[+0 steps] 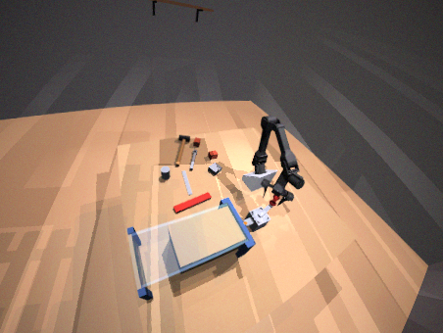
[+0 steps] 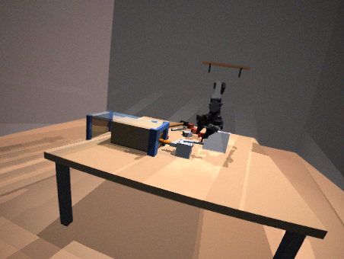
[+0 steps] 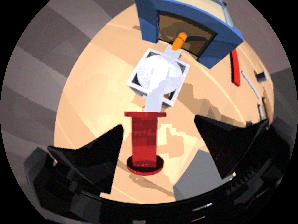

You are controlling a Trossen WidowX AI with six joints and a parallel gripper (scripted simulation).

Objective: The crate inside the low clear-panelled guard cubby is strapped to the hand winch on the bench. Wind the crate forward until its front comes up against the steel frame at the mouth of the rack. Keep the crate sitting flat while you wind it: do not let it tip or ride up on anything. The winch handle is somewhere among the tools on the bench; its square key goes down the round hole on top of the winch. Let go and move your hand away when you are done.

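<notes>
The red grip lies 20 mm behind my gripper tip. From my gripper tip the other things lie so: blue frame: 230 mm ahead, 50 mm to the left, 30 mm below; then grey winch: 100 mm below, 60 mm ahead, 30 mm to the left; then winch handle: 30 mm below, 20 mm to the left, 10 mm ahead.
</notes>
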